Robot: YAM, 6 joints.
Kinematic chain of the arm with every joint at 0, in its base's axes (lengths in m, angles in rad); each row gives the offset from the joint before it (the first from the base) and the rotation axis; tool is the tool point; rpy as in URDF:
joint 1: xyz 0 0 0.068 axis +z
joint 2: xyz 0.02 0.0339 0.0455 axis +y
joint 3: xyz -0.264 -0.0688 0 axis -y
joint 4: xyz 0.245 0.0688 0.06 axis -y
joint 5: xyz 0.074 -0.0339 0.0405 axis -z
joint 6: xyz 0.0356 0 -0.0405 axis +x
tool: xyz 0 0 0 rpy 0 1.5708 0
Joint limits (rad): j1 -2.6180..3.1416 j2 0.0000..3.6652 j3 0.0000..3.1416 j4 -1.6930..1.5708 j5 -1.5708..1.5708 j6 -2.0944..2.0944
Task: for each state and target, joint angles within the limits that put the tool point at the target. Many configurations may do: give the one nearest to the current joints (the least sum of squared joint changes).
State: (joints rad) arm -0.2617 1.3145 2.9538 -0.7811 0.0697 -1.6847
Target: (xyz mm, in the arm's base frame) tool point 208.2 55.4 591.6
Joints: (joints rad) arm 0.2574 1.5467 2.4953 -1.1310 -0.0161 -1.6847
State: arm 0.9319 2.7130 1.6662 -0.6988 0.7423 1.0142
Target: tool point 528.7 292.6 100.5
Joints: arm 0.5395 2.8139 2.4169 -0.2073 0.6148 1.0142
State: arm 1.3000 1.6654 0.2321 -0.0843 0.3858 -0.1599
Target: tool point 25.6 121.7 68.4
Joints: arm 1.4751 1.2985 0.1851 -0.3394 0.3998 -0.1599
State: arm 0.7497 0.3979 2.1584 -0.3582 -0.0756 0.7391
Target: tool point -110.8 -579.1 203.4
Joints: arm 1.3839 0.0000 2.7529 -0.1118 -0.0349 0.7391
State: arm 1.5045 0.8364 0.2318 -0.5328 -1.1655 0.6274
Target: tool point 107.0 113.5 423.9
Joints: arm 0.6186 0.8101 1.0604 -0.2464 -1.0248 0.6274
